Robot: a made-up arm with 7 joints. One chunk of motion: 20 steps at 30 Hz.
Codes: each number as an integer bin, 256 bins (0 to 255) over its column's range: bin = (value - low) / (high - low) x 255, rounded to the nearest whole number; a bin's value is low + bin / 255 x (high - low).
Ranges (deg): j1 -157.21..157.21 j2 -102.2..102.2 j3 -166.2..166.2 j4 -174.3..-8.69 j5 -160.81..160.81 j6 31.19..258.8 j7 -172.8..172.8
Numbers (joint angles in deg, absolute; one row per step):
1: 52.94 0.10 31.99 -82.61 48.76 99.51 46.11
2: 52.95 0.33 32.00 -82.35 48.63 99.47 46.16
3: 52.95 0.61 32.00 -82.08 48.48 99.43 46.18
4: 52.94 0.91 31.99 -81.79 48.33 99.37 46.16
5: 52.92 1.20 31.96 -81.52 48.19 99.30 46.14
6: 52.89 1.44 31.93 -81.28 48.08 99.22 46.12
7: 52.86 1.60 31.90 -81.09 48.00 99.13 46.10
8: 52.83 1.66 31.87 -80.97 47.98 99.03 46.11
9: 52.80 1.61 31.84 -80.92 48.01 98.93 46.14
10: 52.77 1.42 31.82 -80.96 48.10 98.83 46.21
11: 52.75 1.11 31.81 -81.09 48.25 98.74 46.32
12: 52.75 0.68 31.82 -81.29 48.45 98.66 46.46
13: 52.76 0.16 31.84 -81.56 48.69 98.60 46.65
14: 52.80 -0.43 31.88 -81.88 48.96 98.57 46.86
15: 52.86 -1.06 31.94 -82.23 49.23 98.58 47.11
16: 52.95 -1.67 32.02 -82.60 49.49 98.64 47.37
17: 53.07 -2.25 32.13 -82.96 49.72 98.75 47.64
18: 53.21 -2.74 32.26 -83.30 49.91 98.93 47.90
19: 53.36 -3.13 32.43 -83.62 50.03 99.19 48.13
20: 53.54 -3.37 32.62 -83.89 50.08 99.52 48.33
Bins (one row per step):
1: 170 128 152 141 166 77 162
2: 170 128 152 142 166 76 162
3: 170 128 152 142 166 76 162
4: 170 129 152 142 166 76 162
5: 170 129 152 143 166 76 162
6: 170 129 152 143 166 76 162
7: 170 129 152 144 166 76 162
8: 170 130 152 144 166 76 162
9: 170 130 152 144 166 76 162
10: 170 129 152 144 166 76 162
11: 170 129 152 144 166 76 162
12: 170 128 152 143 166 76 162
13: 170 128 152 143 166 76 162
14: 170 127 152 142 166 75 162
15: 170 126 152 142 167 75 162
16: 170 125 152 141 167 76 162
17: 171 125 152 141 167 76 163
18: 171 124 152 140 167 76 163
19: 171 124 152 140 167 76 163
20: 171 123 153 139 167 77 163

